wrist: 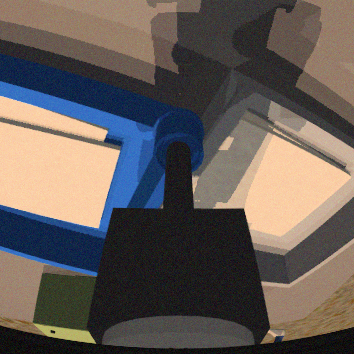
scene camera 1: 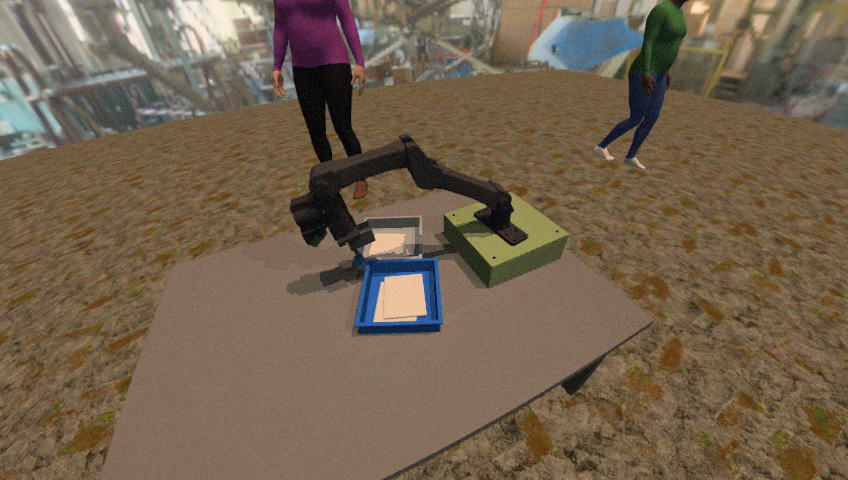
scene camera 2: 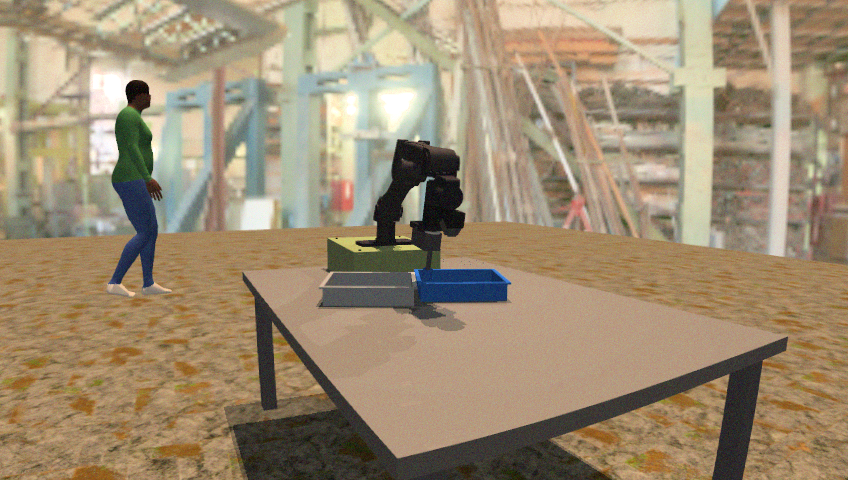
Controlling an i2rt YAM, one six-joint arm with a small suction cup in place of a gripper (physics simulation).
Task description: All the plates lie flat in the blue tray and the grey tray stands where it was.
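Places are measured from the arm's base along level axes (x ahead, y left, z up), in metres.
Where they show: hand, its tool point: [wrist: 177, 130] [scene camera 1: 361, 262] [scene camera 2: 426, 278]; arm's base, origin of its link: [scene camera 1: 499, 226] [scene camera 2: 385, 243].
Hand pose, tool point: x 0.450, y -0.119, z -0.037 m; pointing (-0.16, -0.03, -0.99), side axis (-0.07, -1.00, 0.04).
Things, the pixels of their centre, and the offset from my tool point. Level surfaces: height alone.
- blue tray, middle of its body: [wrist: 20, 177] [scene camera 2: 459, 284] [scene camera 1: 401, 294] 0.063 m back, 0.149 m left, 0.040 m down
- lower plate, middle of its body: [wrist: 13, 149] [scene camera 1: 397, 302] 0.044 m back, 0.156 m left, 0.059 m down
- grey tray, middle of its body: [wrist: 273, 212] [scene camera 2: 370, 288] [scene camera 1: 391, 241] 0.139 m back, 0.092 m right, 0.040 m down
- table, height of its surface: 0.064 m down
The blue tray [scene camera 1: 398, 326] [scene camera 2: 464, 292] [wrist: 40, 245] stands on the table. In it, a cream plate [scene camera 1: 404, 296] [wrist: 55, 170] lies flat, overlapping a lower plate [scene camera 1: 379, 306] [wrist: 50, 119]. The grey tray [scene camera 1: 420, 237] [scene camera 2: 365, 295] [wrist: 310, 250] stands close beside it. A cream plate [scene camera 1: 386, 242] [wrist: 290, 190] lies in the grey tray, partly shadowed; whether another lies beneath it I cannot tell. My suction cup [scene camera 1: 360, 260] [wrist: 179, 137] is open and bears nothing. It hangs near the neighbouring tray corners. In scene camera 2 the trays' walls hide the plates.
The arm's green base block [scene camera 1: 505, 240] [scene camera 2: 380, 256] [wrist: 65, 300] stands beside the trays on the table [scene camera 1: 255, 368] [scene camera 2: 535, 368]. A person in purple [scene camera 1: 318, 35] stands behind the table in scene camera 1. A person in green [scene camera 1: 661, 38] [scene camera 2: 133, 145] is on the floor farther off.
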